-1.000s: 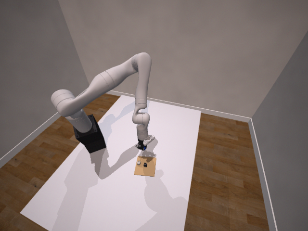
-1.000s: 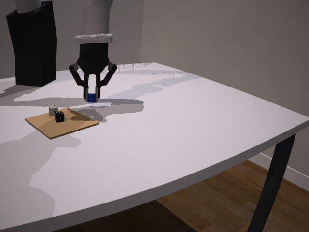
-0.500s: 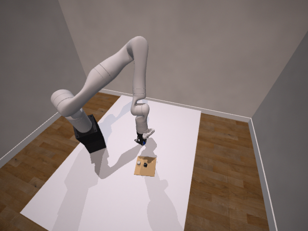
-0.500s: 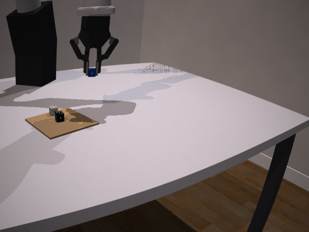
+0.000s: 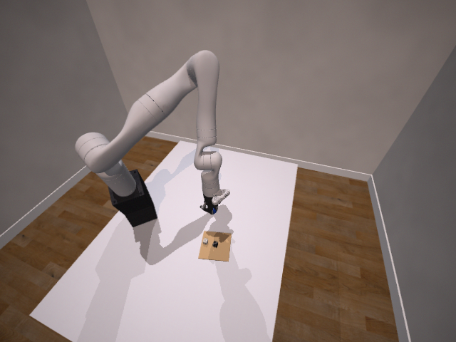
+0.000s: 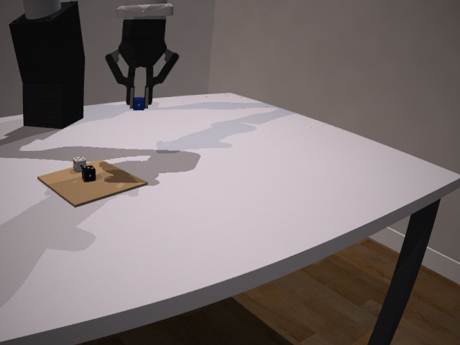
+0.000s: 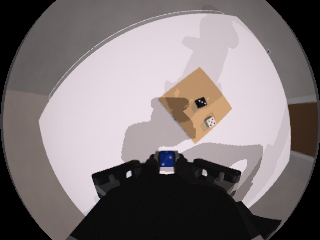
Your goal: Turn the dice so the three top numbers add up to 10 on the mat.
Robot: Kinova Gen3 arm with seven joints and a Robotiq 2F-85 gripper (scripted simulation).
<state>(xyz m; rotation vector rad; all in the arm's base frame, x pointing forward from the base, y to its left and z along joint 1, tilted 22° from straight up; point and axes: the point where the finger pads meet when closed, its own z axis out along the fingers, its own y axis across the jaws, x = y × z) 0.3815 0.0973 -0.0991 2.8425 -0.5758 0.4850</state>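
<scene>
My hand is 110 mm to the left of the black die, 110 mm above it and 50 mm short of it. The rest, counted from my hand: blue die (10 mm below); then white die (110 mm to the right, 110 mm below); then tan mat (120 mm below, 110 mm to the right, 50 mm ahead).
</scene>
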